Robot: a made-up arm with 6 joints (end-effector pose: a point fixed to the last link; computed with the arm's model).
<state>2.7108 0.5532 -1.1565 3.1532 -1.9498 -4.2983</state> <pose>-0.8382 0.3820 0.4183 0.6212 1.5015 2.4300</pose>
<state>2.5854 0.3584 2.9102 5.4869 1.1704 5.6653</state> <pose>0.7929 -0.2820 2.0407 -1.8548 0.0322 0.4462</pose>
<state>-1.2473 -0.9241 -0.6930 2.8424 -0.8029 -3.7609</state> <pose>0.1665 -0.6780 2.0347 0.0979 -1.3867 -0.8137</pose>
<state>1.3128 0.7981 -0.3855 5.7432 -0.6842 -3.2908</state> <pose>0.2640 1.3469 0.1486 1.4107 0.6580 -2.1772</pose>
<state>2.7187 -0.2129 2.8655 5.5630 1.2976 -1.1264</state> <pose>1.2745 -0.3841 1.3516 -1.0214 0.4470 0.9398</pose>
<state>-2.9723 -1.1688 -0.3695 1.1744 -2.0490 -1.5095</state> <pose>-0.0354 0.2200 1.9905 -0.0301 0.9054 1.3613</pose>
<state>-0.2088 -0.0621 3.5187 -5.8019 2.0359 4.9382</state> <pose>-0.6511 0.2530 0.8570 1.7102 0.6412 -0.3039</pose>
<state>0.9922 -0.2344 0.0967 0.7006 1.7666 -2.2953</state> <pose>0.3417 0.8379 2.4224 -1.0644 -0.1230 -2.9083</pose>
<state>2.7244 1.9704 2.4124 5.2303 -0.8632 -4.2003</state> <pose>-2.0499 0.7120 1.1336 -0.1701 1.5927 -2.3615</pose>
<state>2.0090 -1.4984 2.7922 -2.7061 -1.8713 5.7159</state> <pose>0.2342 -0.7582 -0.3234 -1.0133 -2.5773 1.0491</pose>
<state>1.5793 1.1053 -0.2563 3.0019 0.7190 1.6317</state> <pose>-0.0357 1.2617 -0.1556 -0.3552 1.6095 -0.4478</pose>
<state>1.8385 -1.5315 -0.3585 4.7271 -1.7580 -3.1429</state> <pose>-0.1314 -0.5316 1.9651 -0.4133 2.8234 -0.5376</pose>
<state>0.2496 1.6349 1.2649 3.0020 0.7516 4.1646</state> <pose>2.2616 0.6032 0.2631 -0.8979 0.8996 0.8036</pose>
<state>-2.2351 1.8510 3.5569 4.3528 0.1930 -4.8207</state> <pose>-0.4250 -0.4635 1.9754 -1.4041 -1.3187 -1.3573</pose>
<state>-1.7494 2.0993 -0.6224 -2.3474 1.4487 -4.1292</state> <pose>-0.1559 0.2210 -0.1559 -0.8304 -2.3866 -0.2105</pose>
